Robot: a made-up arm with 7 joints. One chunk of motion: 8 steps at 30 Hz.
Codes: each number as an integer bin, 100 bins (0 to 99) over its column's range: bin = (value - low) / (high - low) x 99, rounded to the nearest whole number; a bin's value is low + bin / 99 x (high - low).
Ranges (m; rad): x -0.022..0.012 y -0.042..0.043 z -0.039..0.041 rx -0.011..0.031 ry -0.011..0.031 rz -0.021..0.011
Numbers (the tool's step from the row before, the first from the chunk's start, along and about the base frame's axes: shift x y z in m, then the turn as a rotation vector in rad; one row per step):
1: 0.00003 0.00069 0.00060 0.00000 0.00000 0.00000
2: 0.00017 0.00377 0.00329 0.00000 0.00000 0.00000
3: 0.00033 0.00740 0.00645 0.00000 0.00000 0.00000
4: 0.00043 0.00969 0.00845 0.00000 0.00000 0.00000
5: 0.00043 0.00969 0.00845 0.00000 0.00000 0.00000
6: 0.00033 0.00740 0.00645 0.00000 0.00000 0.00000
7: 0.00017 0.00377 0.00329 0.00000 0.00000 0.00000
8: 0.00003 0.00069 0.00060 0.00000 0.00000 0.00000
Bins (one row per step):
1: 64 50 49 26 26 65
2: 65 53 52 26 26 65
3: 65 58 56 26 26 65
4: 65 60 59 26 26 65
5: 65 60 59 26 26 65
6: 65 58 56 26 26 65
7: 65 53 52 26 26 65
8: 64 50 49 26 26 65

